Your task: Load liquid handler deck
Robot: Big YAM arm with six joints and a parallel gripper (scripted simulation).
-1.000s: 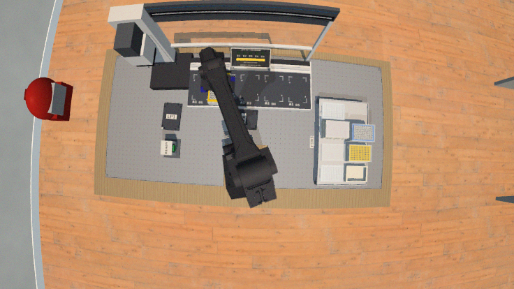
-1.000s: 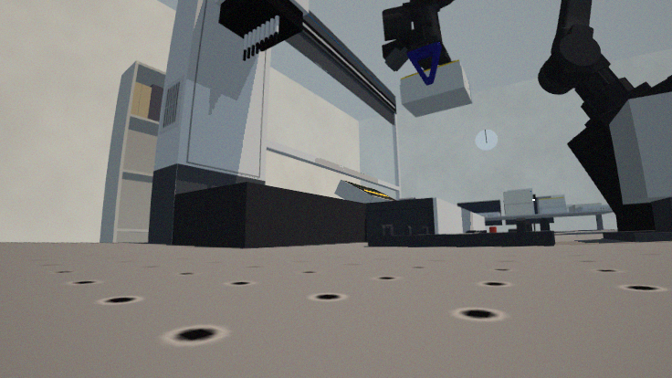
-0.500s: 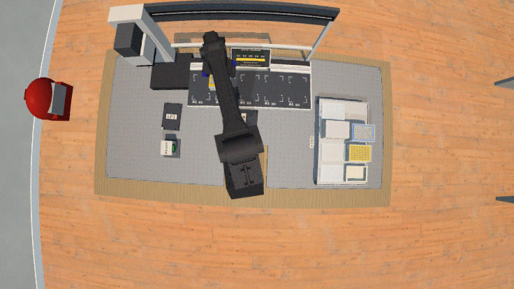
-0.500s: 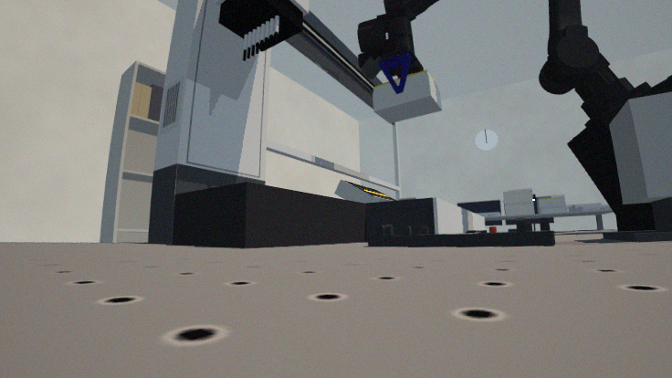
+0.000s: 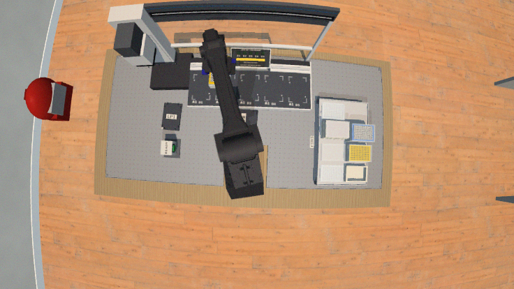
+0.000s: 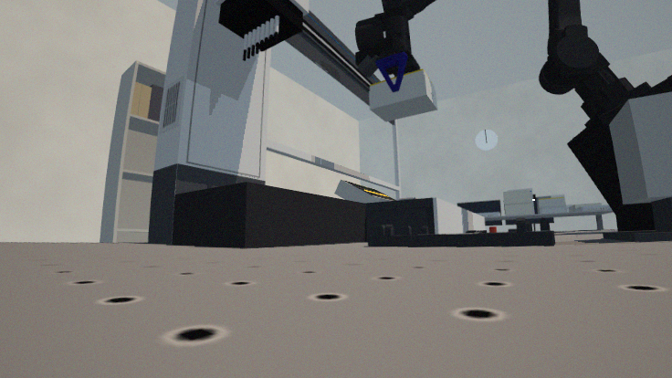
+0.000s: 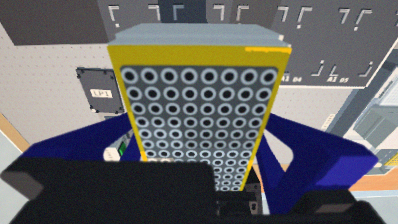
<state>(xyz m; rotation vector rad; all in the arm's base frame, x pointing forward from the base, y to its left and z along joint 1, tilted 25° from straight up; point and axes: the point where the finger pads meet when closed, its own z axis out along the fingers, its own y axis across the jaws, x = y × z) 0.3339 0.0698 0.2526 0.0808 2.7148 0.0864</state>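
My hand is 10 mm to the left of the yellow tip rack, 10 mm below it and 10 mm past it. Also, from my hand: regrip nest RG (310 mm below, 160 mm behind, 90 mm to the right); ready key (310 mm behind, 260 mm to the left, 240 mm below); lid park LP1 (310 mm below, 300 mm to the left, 140 mm behind).
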